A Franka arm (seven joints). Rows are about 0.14 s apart.
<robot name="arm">
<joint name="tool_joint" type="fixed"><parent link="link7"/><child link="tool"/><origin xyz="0 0 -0.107" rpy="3.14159 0 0"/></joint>
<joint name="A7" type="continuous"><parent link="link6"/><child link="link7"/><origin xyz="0.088 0 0"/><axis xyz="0 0 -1"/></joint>
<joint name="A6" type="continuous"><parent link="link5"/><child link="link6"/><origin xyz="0 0 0"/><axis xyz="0 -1 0"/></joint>
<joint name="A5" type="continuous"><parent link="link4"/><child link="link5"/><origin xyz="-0.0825 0 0.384"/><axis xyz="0 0 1"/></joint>
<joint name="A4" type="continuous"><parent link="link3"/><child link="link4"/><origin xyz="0.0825 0 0"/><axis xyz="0 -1 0"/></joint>
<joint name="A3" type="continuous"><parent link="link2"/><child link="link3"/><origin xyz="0 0 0.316"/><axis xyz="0 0 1"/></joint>
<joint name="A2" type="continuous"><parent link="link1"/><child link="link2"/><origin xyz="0 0 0"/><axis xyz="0 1 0"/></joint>
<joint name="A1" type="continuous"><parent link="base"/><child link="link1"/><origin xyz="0 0 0.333"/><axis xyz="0 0 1"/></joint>
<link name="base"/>
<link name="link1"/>
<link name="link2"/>
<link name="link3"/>
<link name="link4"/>
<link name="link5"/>
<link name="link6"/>
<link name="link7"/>
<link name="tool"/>
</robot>
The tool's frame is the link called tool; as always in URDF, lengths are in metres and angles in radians. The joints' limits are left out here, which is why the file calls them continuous.
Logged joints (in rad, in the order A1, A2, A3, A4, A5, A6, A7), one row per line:
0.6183, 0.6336, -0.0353, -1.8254, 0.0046, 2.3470, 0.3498
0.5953, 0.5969, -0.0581, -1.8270, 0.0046, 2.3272, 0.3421
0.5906, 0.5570, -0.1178, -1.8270, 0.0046, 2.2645, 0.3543
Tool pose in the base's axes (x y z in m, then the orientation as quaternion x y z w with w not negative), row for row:
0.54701, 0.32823, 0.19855, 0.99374, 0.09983, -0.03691, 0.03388
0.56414, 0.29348, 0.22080, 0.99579, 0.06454, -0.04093, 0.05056
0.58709, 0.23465, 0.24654, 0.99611, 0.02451, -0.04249, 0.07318
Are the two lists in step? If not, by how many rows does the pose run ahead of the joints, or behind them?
The pose runs 1 row ahead of the joints: the pose in row i belongs to the joints in row i + 1.
